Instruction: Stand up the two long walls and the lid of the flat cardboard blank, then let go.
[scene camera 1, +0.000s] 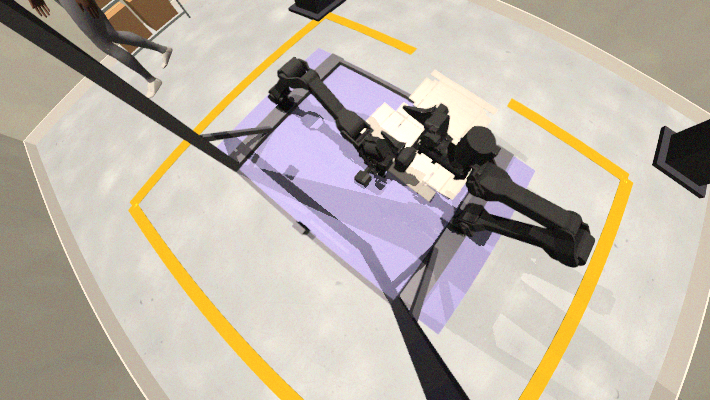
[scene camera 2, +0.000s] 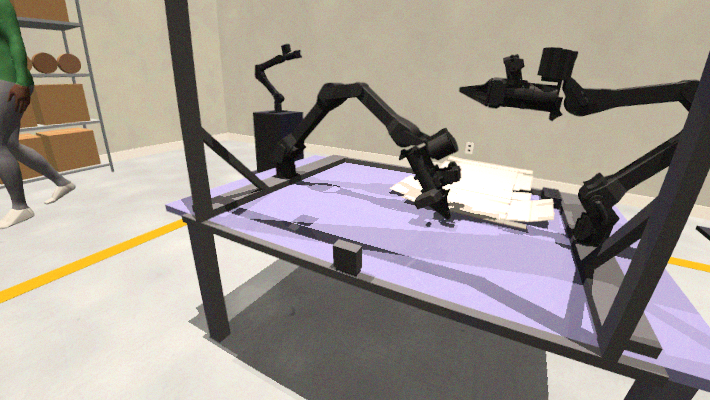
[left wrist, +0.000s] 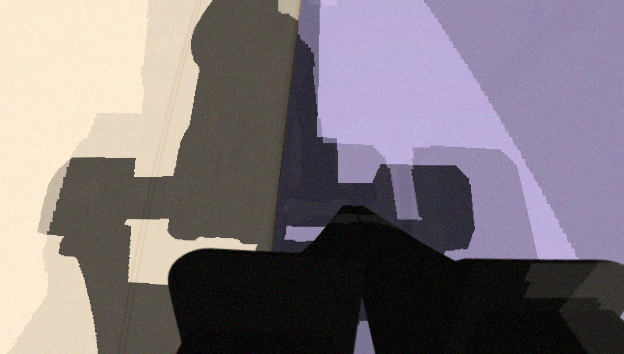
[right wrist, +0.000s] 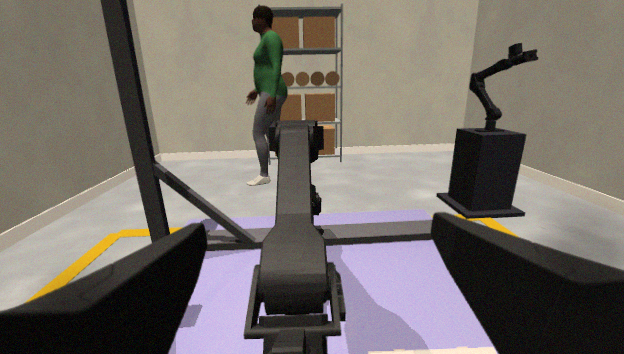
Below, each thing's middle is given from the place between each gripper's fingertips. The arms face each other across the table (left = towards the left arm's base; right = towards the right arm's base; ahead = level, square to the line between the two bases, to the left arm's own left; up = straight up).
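Labels:
Small dark block (scene camera 2: 347, 256): relative to it, my right hand is 11 cm to the right of it, 37 cm past it and 30 cm above it.
The small dark block is 120 mm to the left of my left hand, 350 mm behind it and 30 mm above it.

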